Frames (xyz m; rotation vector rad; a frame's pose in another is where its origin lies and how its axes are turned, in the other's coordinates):
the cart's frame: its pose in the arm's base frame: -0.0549 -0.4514 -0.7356 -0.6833 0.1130 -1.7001
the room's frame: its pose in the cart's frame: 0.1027 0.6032 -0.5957 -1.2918 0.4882 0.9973
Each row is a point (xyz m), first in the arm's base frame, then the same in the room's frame.
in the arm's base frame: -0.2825 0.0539 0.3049
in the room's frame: -1.7089 -0.6475 -0.8844
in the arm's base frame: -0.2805 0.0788 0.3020
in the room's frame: -1.7272 -0.6305 -0.8808
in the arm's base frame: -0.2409 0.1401 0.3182
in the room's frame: -1.7910 -0.6148 -0.8453
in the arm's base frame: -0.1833 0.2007 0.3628
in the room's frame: -1.8738 -0.6252 -0.8004
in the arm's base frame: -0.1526 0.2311 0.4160
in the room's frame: -1.9340 -0.6541 -0.7847
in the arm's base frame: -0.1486 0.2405 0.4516
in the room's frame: -1.9631 -0.6762 -0.7905
